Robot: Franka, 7 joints.
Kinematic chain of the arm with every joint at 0, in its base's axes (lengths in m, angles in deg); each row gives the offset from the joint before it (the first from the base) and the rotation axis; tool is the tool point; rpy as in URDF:
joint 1: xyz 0 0 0.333 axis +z
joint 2: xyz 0 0 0 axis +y
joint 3: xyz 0 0 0.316 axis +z
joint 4: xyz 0.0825 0 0 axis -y
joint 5: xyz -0.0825 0 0.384 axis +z
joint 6: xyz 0 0 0 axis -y
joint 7: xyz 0.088 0 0 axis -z
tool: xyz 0 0 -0.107 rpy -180 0 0
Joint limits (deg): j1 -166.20..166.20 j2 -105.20..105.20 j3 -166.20..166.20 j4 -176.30..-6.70 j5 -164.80..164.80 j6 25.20..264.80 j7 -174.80..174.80
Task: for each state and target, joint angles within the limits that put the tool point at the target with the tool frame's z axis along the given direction. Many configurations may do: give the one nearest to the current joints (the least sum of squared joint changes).
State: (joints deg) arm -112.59 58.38 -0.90 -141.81 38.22 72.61 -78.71
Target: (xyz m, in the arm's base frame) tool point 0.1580 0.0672 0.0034 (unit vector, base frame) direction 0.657 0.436 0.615
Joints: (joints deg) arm -93.42 87.85 13.76 -148.92 50.40 98.42 -78.71
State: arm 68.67 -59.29 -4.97 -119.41 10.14 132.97 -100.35
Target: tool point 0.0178 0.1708 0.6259 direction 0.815 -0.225 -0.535
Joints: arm 45.89 -81.45 27.25 -147.66 -26.39 90.09 -100.35
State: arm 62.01 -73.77 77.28 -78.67 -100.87 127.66 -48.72
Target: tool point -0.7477 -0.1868 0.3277 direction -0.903 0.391 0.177
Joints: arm 57.12 -69.61 106.86 -75.63 -87.65 157.25 -48.72
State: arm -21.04 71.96 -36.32 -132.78 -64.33 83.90 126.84
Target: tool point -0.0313 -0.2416 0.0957 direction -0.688 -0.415 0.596
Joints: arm -16.10 58.00 -29.75 -155.28 -65.00 88.13 126.84
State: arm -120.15 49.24 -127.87 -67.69 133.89 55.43 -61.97
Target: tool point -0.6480 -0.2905 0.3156 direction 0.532 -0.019 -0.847
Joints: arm -130.59 94.18 -119.20 -52.73 115.31 37.89 -61.97
